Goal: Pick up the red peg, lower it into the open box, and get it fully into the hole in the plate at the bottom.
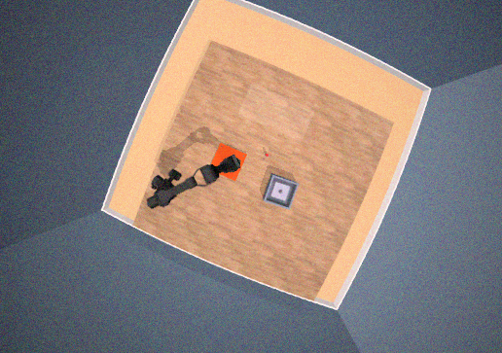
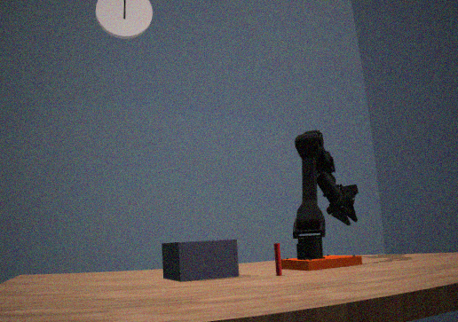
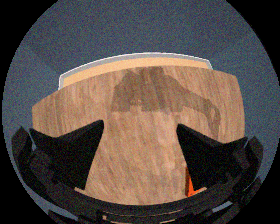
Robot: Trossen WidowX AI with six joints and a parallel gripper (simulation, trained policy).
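My gripper tip is 42 cm to the right of the red peg, 40 cm short of it and 9 cm above it. Round my gripper tip: grey box 58 cm ahead, 28 cm to the left, 10 cm below; pale plate 58 cm ahead, 28 cm to the left, 8 cm below.
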